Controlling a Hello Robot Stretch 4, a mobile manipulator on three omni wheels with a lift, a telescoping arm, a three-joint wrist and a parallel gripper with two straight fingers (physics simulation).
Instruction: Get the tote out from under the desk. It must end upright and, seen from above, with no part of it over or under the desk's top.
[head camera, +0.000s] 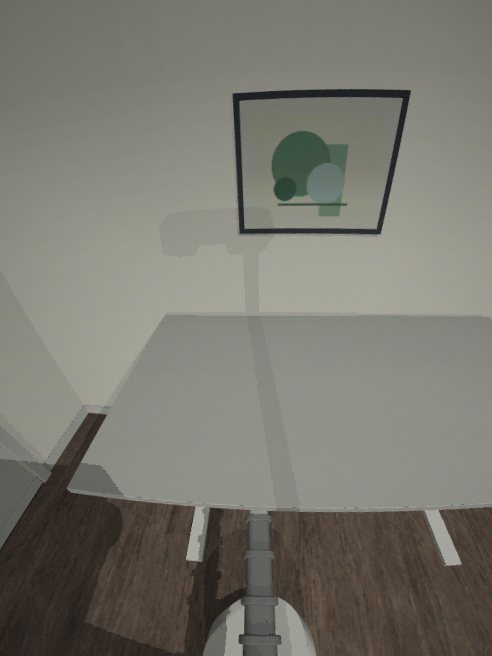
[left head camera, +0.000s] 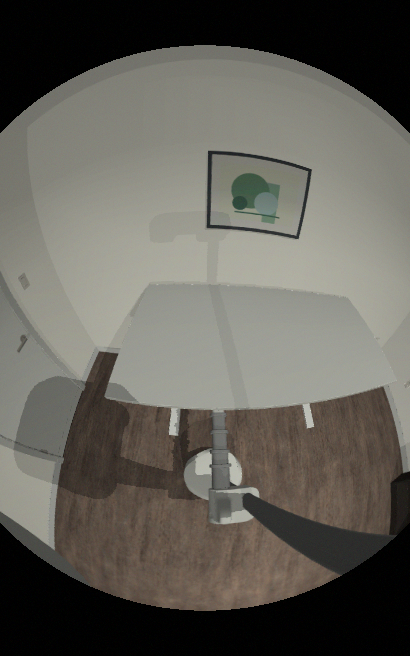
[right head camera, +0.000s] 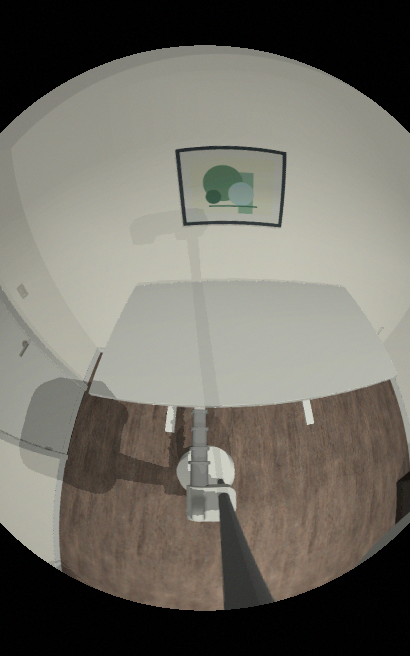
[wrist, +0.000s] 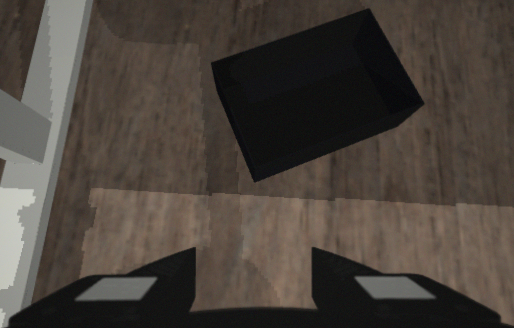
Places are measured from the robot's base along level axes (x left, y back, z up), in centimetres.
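Pixels of known places: gripper, fingertip midpoint: (wrist: 253, 271).
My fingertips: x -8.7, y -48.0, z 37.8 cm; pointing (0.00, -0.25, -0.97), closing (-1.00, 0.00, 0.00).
Observation:
Behind a point stands the place of what it marks.
The black tote (wrist: 310, 95) {z -2.4, x -20.2, y -78.8 cm} is upright on the wood floor in the wrist view, its open top facing up, and lies turned at an angle. It does not show in the head views, where the desk's top (head camera: 381, 413) {z 92.3, x -35.7, y -51.5 cm} (left head camera: 300, 345) {z 92.3, x -39.5, y -55.1 cm} (right head camera: 280, 345) {z 92.3, x -37.1, y -52.1 cm} blocks the floor below. My gripper (wrist: 253, 271) {z 37.8, x -8.7, y -48.0 cm} is open and empty, with a gap between the fingertips; the tote appears above them in the wrist view, apart from them. My arm (head camera: 259, 574) {z 70.8, x -0.1, y -19.6 cm} (left head camera: 219, 445) {z 70.8, x 0.0, y -17.1 cm} (right head camera: 200, 435) {z 70.8, x -0.9, y -20.5 cm} reaches under the desk's front edge, and the gripper is hidden in the head views.
White desk feet (head camera: 195, 537) (head camera: 443, 537) stick out below the desk's front edge; a white desk foot (wrist: 65, 65) also runs along the wrist view's left side. A dark box-like object (left head camera: 401, 505) (right head camera: 403, 500) stands at the right. A framed picture (head camera: 236, 158) {z 153.8, x 5.2, y -109.5 cm} hangs on the wall behind.

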